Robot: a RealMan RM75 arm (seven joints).
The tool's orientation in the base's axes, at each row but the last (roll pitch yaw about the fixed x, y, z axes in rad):
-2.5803, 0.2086, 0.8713
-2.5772, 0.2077, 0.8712
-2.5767, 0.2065, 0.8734
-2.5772, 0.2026, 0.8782
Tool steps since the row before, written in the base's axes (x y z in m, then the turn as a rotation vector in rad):
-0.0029, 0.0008, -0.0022, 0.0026, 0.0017, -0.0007
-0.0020, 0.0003, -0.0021, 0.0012, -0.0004, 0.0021
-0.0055, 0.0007, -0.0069, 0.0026, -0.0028, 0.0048
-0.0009, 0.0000, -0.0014, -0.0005, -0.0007, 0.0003
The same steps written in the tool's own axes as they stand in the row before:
-0.0008, -0.0010, 0.0035, 0.0031, 0.0008, -0.0004
-0.0006, -0.0002, 0.0028, 0.0000, -0.0002, -0.0024
-0.0015, 0.0000, 0.0087, -0.0015, 0.0007, -0.0059
-0.0003, 0.0002, 0.0016, -0.0009, 0.0000, -0.0001

